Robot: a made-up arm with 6 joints.
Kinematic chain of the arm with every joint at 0, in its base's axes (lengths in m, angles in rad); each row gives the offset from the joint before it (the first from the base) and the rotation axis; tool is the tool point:
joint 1: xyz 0 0 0.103 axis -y
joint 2: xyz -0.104 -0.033 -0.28 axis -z
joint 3: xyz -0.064 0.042 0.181 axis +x
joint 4: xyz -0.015 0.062 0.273 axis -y
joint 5: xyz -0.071 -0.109 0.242 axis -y
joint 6: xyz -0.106 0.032 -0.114 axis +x
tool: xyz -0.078 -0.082 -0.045
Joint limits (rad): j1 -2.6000..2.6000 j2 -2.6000..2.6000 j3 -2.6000..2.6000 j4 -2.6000..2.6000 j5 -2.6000..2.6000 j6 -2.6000..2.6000
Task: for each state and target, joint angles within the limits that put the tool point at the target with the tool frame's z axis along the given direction. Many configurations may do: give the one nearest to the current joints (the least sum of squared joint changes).
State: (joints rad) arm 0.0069 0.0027 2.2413 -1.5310 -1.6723 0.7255
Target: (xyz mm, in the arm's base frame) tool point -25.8 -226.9 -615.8 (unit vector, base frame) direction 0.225 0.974 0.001
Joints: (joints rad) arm -0.1246 -0.6872 2.6000 -1.1483 -0.8287 0.5341
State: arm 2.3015 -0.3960 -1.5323 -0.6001 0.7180 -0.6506
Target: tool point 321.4 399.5 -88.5 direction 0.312 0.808 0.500
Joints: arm 2.5558 -0.2285 -1.6335 -0.7746 0.5361 -0.5690
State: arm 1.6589 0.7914 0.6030 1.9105 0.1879 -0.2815
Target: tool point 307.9 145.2 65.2 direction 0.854 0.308 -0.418
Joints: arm 2.4656 0.8454 1.2235 1.3221 -0.1830 0.3712
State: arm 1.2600 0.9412 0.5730 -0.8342 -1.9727 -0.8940
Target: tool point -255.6 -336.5 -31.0 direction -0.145 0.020 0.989
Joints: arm 1.2724 1.4836 0.3556 -1.2270 -2.4981 -1.6775
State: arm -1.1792 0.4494 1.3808 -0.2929 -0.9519 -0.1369
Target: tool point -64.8 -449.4 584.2 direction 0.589 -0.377 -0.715
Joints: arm -0.8655 0.6080 0.8410 -1.0799 -0.6671 -0.1356
